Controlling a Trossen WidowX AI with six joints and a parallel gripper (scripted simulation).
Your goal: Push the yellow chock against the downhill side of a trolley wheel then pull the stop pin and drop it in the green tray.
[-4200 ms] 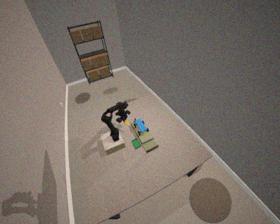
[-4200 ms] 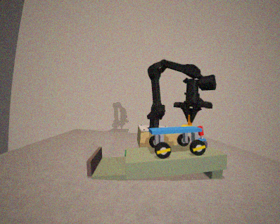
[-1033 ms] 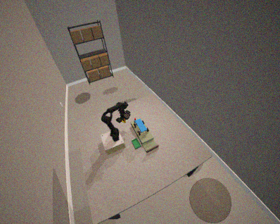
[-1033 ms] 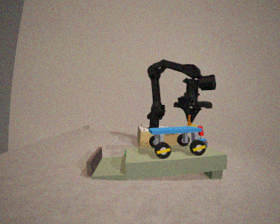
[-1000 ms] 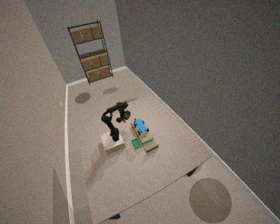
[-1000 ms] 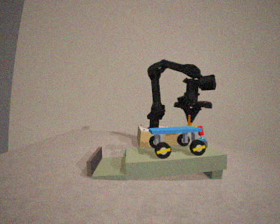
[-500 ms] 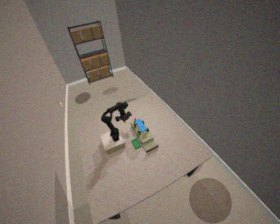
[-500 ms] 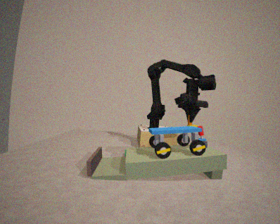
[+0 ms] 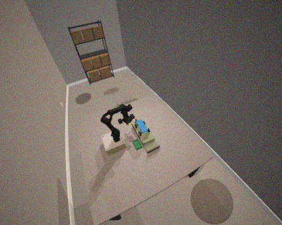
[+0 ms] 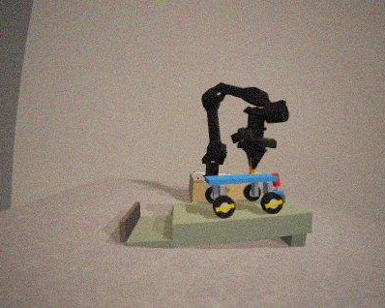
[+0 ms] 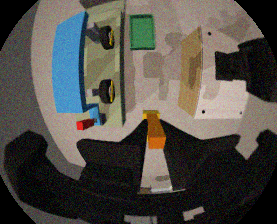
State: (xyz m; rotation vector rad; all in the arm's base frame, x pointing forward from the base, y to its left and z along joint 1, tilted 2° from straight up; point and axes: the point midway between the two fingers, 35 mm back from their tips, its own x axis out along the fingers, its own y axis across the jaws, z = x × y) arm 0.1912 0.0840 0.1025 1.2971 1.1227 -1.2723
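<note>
Right now the red-headed stop pin is 120 mm ahead of my gripper tip, 10 mm to the left of it and 40 mm below it. Also, from my gripper tip: trolley (130 mm ahead, 110 mm to the right, 60 mm below); then yellow chock (20 mm to the left, 10 mm below); then green tray (10 mm behind, 210 mm to the right, 180 mm below).
</note>
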